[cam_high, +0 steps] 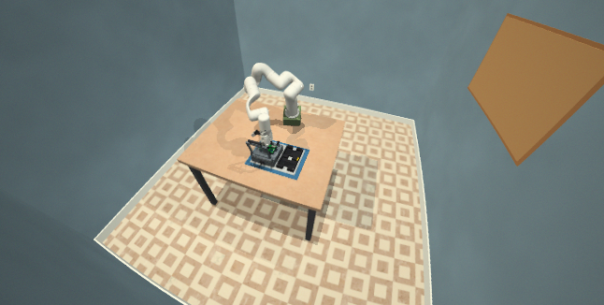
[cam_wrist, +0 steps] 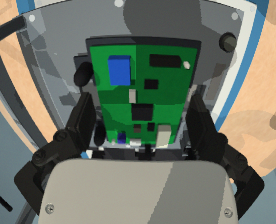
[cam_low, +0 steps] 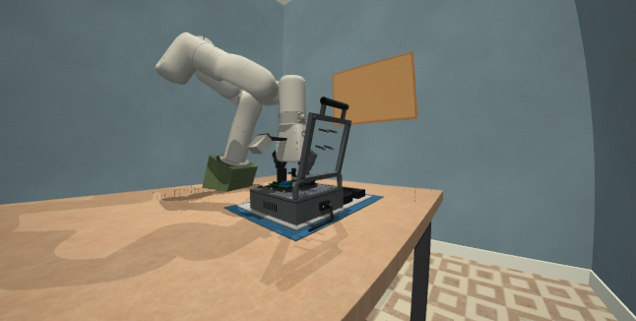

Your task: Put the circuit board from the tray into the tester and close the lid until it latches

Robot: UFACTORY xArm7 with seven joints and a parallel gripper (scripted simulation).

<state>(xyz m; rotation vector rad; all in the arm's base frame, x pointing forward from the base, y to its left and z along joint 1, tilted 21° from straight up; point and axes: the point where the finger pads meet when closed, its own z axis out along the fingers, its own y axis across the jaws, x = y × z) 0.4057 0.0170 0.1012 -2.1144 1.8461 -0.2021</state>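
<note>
The green circuit board is right at my hand. Round my hand: clear lid (12 cm ahead, 2 cm to the left, 10 cm above); grey tester (2 cm ahead, 4 cm to the left, 4 cm above).
</note>
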